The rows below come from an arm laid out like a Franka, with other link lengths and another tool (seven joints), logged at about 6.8 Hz.
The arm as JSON. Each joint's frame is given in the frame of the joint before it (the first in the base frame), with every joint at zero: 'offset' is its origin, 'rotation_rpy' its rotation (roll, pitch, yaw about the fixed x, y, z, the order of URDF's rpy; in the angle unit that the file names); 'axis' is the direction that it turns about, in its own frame. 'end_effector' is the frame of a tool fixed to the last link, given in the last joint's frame.
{
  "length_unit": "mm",
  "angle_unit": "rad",
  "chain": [
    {
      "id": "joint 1",
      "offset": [
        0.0,
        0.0,
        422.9
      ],
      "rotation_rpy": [
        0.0,
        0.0,
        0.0
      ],
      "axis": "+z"
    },
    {
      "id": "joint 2",
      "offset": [
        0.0,
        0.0,
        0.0
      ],
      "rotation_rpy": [
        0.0,
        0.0,
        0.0
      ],
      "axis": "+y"
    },
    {
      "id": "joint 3",
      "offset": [
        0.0,
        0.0,
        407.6
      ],
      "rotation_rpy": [
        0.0,
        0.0,
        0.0
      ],
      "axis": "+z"
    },
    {
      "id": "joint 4",
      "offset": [
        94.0,
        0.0,
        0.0
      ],
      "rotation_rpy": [
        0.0,
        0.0,
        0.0
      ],
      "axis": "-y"
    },
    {
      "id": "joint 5",
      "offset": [
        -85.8,
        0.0,
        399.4
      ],
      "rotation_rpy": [
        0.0,
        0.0,
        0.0
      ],
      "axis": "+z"
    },
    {
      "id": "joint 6",
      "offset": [
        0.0,
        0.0,
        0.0
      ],
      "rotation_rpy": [
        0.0,
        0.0,
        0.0
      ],
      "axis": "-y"
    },
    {
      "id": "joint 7",
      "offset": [
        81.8,
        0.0,
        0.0
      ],
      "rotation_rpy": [
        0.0,
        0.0,
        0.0
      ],
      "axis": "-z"
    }
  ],
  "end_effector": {
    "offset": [
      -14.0,
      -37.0,
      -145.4
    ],
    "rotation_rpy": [
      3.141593,
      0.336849,
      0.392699
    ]
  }
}
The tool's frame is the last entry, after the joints.
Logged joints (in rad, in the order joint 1, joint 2, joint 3, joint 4, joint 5, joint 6, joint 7), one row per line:
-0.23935, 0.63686, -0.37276, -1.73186, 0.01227, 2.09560, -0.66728
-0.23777, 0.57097, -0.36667, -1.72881, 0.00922, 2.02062, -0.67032
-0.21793, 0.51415, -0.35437, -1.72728, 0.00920, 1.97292, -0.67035
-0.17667, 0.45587, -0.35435, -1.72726, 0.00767, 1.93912, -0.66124
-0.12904, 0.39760, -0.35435, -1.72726, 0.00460, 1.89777, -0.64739
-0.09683, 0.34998, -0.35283, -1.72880, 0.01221, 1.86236, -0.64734
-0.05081, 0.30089, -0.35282, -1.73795, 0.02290, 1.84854, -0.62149
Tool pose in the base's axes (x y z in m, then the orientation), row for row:
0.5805, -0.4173, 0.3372, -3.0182, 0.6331, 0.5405
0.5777, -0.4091, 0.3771, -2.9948, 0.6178, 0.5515
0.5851, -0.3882, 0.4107, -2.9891, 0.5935, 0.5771
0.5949, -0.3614, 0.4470, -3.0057, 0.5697, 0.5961
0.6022, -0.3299, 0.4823, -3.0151, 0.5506, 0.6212
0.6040, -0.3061, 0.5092, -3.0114, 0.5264, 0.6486
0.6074, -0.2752, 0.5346, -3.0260, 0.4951, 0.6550
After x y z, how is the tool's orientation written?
As angles about the fixed x, y, z axes (roll, pitch, yaw), in radians.
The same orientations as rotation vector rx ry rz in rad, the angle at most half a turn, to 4 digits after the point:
2.8401, 0.7252, -0.9735
2.8633, 0.7381, -0.9669
2.8677, 0.7788, -0.9354
2.8567, 0.8157, -0.8907
2.8443, 0.8572, -0.8563
2.8443, 0.9009, -0.8239
2.8471, 0.9210, -0.7717

